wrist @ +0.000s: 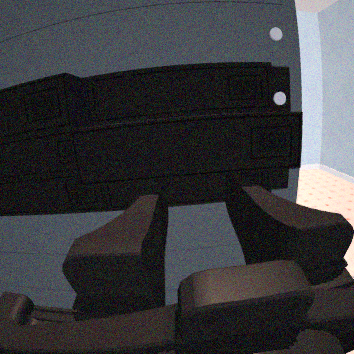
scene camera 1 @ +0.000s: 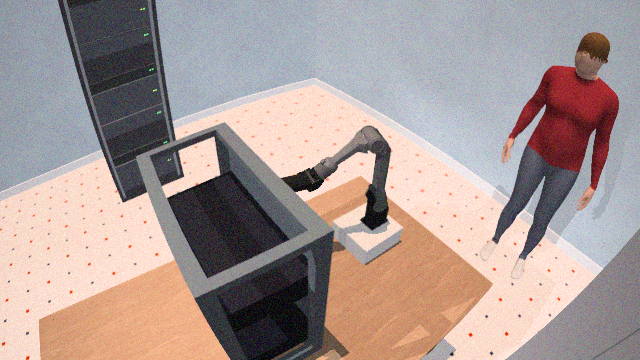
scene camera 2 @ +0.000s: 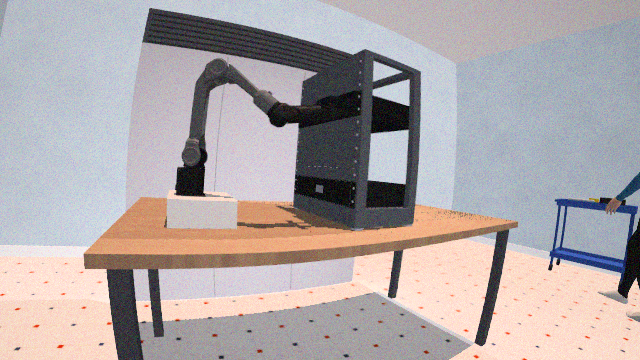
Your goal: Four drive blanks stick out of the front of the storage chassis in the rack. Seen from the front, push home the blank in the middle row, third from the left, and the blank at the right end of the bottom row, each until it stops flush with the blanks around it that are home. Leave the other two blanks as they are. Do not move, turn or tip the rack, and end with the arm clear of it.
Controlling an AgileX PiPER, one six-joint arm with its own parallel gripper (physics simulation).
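Observation:
The rack stands upright on the table. It holds the black storage chassis. In the wrist view, a top-row blank at the left and the middle row's right-end blank stick out. The middle-row blank left of that one sits farther back and looks home. The bottom row's right-end blank is dark and partly behind my fingertips; it looks set back beneath the middle row. My gripper is open and empty, its tips close to the bottom row. Scene camera 1 hides the tips behind the rack.
Grey filler panels lie above and below the chassis. A lower black unit sits in the rack. The arm stands on a white block. A person in red, a server cabinet and a blue cart stand beyond the table.

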